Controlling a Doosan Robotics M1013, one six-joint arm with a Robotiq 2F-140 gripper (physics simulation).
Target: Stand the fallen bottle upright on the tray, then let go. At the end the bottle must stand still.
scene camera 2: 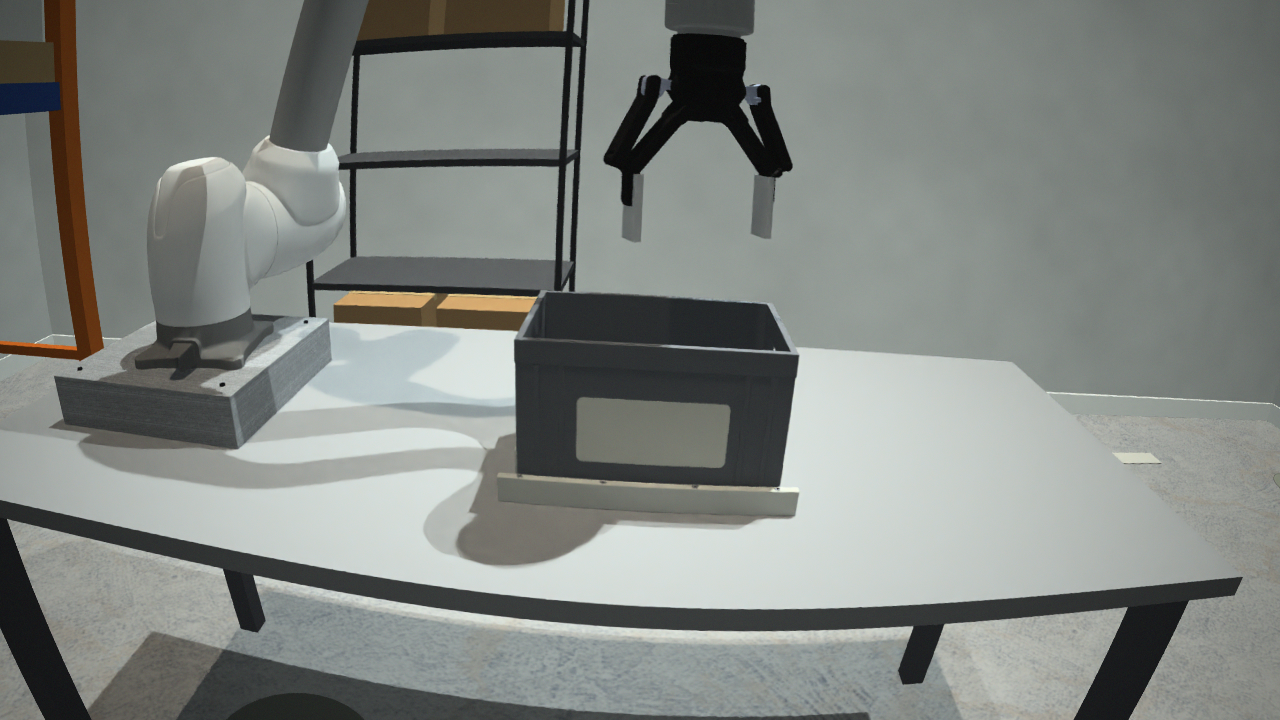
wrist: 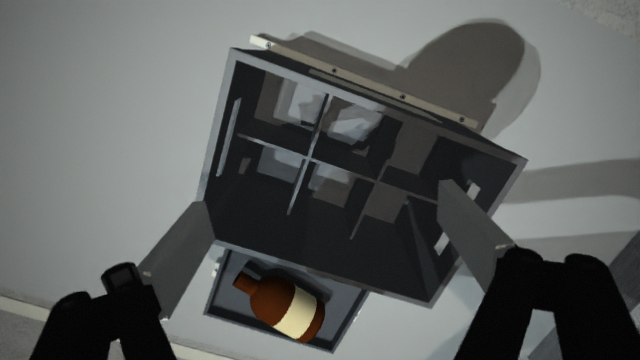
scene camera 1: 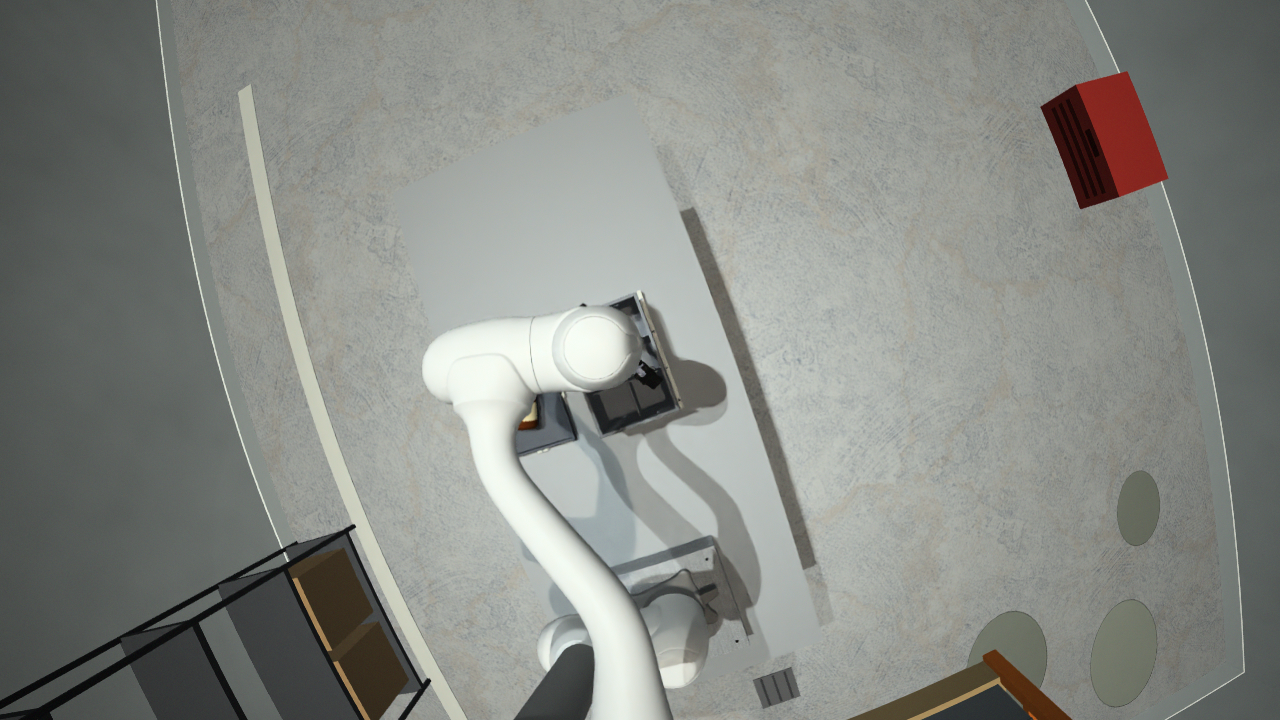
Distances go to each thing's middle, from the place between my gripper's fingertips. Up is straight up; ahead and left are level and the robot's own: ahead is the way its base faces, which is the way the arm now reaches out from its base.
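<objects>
The brown bottle (wrist: 274, 300) is 31 cm to the left of my hand, 23 cm below it and 3 cm ahead of it. There's a shallow dark tray (scene camera 1: 554, 427) too, and that's far to the left of my hand, far below it and a touch ahead of it. The pale strip (scene camera 2: 555, 491) is 26 cm below my hand, 6 cm to the right of it and 5 cm behind it. As for the grey crate (scene camera 2: 619, 387), my hand is 18 cm above it, 3 cm past it and 4 cm to the right of it. Going by their middles, of the things named here the grey crate is the nearest to my hand.
</objects>
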